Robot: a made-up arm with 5 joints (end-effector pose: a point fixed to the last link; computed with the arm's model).
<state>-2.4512 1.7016 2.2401 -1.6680 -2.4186</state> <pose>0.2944 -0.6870 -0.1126 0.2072 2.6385 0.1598</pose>
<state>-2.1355 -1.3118 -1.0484 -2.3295 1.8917</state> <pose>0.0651 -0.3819 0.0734 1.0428 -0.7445 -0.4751</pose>
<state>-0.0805 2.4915 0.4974 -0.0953 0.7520</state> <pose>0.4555 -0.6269 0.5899 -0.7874 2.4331 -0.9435</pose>
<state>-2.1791 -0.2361 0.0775 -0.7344 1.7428</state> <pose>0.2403 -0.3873 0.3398 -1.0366 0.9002 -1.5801</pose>
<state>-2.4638 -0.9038 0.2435 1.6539 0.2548</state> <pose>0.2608 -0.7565 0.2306 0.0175 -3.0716 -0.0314</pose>
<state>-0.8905 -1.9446 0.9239 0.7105 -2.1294</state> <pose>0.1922 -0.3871 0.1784 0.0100 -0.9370 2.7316</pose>
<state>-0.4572 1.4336 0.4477 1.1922 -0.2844</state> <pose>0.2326 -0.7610 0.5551 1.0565 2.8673 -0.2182</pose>
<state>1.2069 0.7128 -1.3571 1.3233 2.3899</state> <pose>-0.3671 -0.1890 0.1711 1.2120 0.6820 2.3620</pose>
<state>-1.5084 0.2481 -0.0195 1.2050 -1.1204</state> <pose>0.2163 -0.6761 0.2991 1.5639 2.5463 0.1501</pose>
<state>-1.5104 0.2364 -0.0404 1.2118 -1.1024</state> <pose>0.2230 -0.6801 0.2997 1.5144 2.5750 0.1572</pose>
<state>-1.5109 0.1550 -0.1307 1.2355 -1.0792</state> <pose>0.2365 -0.6864 0.3043 1.3465 2.6163 0.2175</pose>
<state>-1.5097 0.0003 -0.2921 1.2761 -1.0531</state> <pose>0.2553 -0.6884 0.3205 1.0512 2.6381 0.2960</pose>
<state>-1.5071 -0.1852 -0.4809 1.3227 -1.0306</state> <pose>0.2684 -0.6790 0.3516 0.7145 2.6068 0.3274</pose>
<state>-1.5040 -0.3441 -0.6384 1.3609 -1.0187</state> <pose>0.2671 -0.6621 0.3851 0.4538 2.5394 0.3072</pose>
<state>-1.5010 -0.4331 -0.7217 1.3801 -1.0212</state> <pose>0.2584 -0.6502 0.4036 0.3330 2.4849 0.2848</pose>
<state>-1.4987 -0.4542 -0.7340 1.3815 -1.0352</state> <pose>0.2516 -0.6484 0.4051 0.3301 2.4644 0.2885</pose>
